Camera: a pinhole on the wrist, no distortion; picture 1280 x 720 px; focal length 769.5 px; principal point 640.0 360.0 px. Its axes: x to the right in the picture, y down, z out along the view. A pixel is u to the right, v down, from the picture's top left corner.
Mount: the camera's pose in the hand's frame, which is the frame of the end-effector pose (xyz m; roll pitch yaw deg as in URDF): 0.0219 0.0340 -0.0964 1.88 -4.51 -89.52
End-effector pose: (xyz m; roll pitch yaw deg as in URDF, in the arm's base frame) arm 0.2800 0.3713 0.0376 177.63 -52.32 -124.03
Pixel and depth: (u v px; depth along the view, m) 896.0 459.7 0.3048
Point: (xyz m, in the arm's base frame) 0.1936 0.1830 -0.0546
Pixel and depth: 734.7 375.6 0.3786
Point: 0.1243 0.1927 -0.1222
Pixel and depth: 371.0 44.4 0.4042
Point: 0.0303 0.3884 -0.2596
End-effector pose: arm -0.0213 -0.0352 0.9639 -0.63 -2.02 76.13
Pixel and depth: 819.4 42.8 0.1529
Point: -0.0428 -0.0792 1.0188
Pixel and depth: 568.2 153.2 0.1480
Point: -0.0849 -0.0448 1.0111
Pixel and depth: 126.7 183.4 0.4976
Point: -0.4459 -0.0585 1.3248
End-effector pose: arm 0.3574 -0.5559 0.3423 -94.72 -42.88 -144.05
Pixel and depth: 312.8 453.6 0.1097
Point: 0.2908 -0.6070 0.2978
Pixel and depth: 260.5 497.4 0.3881
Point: 0.3089 -0.9067 0.1907
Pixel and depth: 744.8 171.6 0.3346
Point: 0.5195 -0.7298 0.2697
